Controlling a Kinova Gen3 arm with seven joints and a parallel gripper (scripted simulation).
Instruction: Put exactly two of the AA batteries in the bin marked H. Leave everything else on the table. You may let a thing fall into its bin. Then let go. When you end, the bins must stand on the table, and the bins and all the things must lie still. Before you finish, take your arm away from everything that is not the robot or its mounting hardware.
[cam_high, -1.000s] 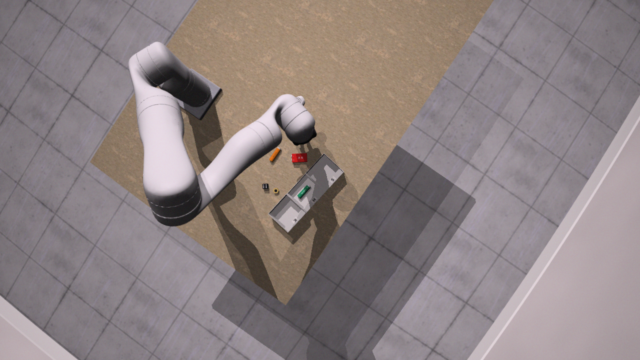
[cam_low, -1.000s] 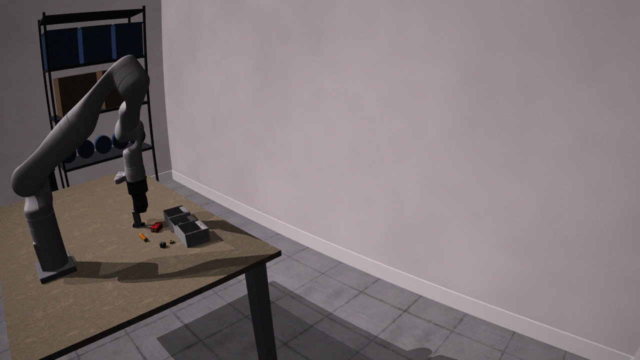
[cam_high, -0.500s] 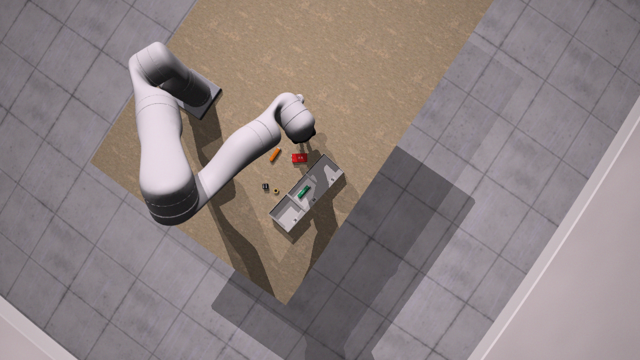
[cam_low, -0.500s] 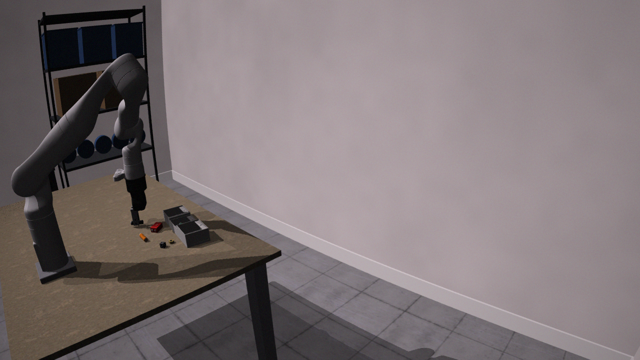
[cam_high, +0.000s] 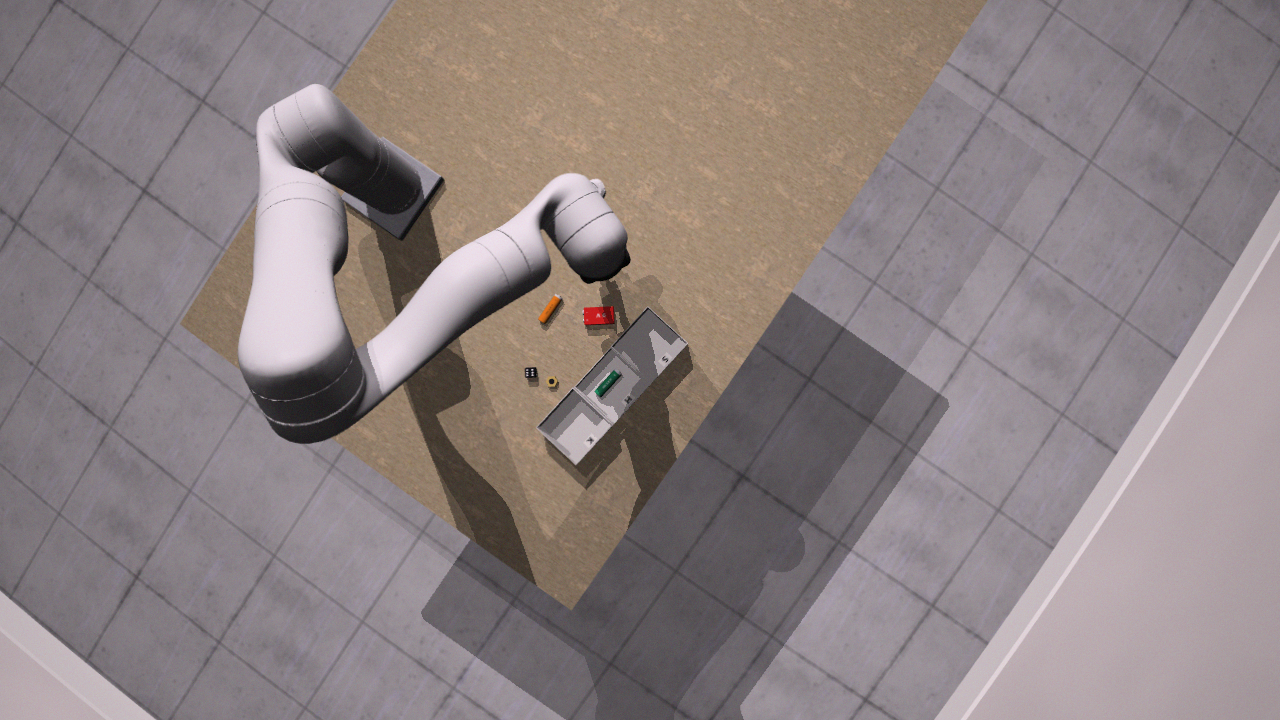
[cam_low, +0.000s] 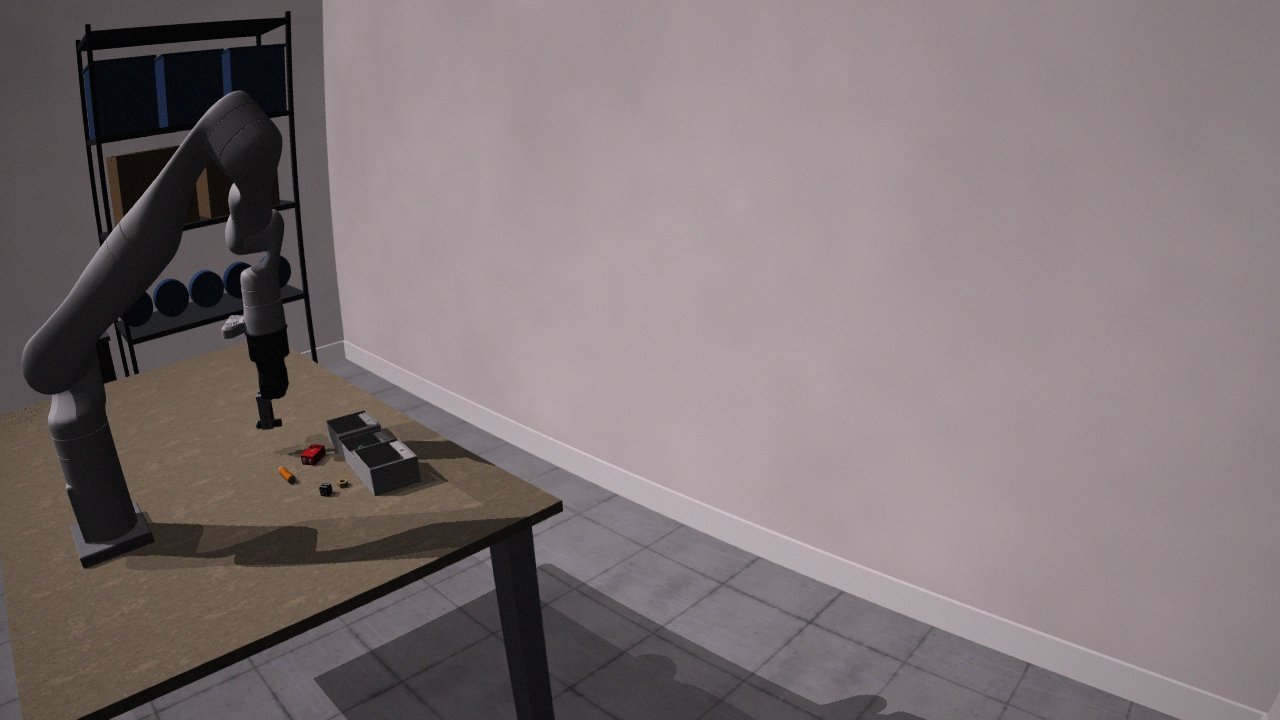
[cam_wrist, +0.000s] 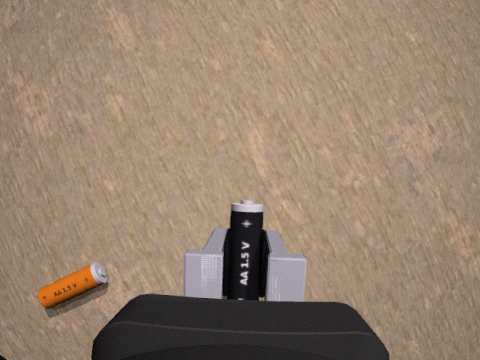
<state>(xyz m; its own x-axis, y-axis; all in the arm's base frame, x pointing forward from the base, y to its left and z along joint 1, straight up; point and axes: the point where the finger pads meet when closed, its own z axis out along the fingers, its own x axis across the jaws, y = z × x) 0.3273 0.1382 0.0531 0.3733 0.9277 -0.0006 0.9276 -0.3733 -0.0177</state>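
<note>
Now: the bin row 15 cm ahead of my hand, 14 cm to the right of it and 5 cm below it. The rest, counted from my hand: orange AA battery: 12 cm to the right, 6 cm below; red 9 V battery: 8 cm to the right, 6 cm below, 5 cm ahead; black AA battery: 1 cm below.
</note>
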